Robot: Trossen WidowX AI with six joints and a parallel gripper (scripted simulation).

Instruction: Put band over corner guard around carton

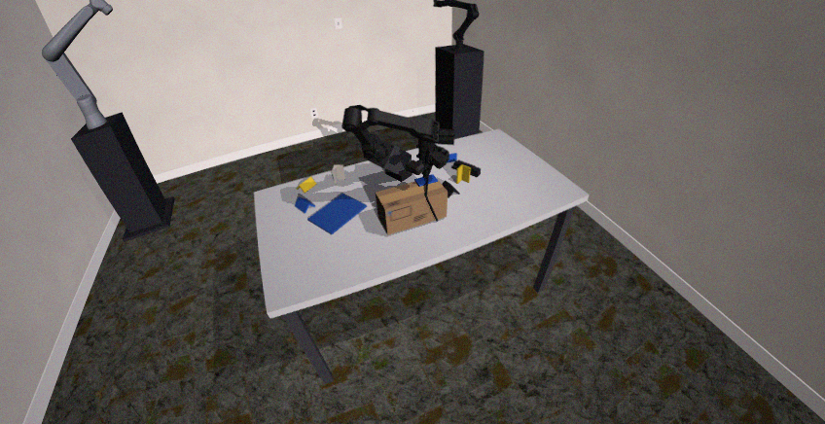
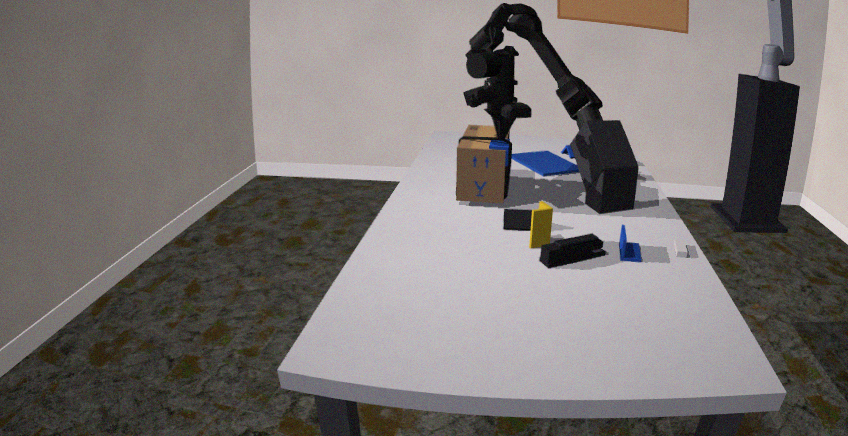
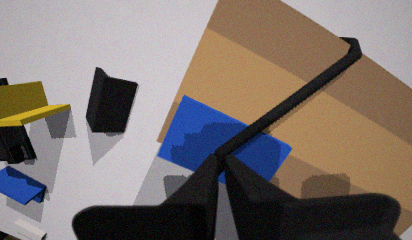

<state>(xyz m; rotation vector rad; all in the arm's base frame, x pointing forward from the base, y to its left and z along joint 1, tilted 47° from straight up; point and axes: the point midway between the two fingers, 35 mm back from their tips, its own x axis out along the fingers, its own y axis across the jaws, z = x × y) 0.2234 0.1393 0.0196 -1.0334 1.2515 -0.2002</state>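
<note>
Now: hand 11 cm above the brown carton, 9 cm to the left of it and 4 cm short of it. Round my hand: yellow corner guard (24 cm to the left, 15 cm below, 9 cm behind); blue flat sheet (35 cm to the right, 18 cm below, 15 cm behind); black stapler (30 cm to the left, 17 cm below, 15 cm behind).
</note>
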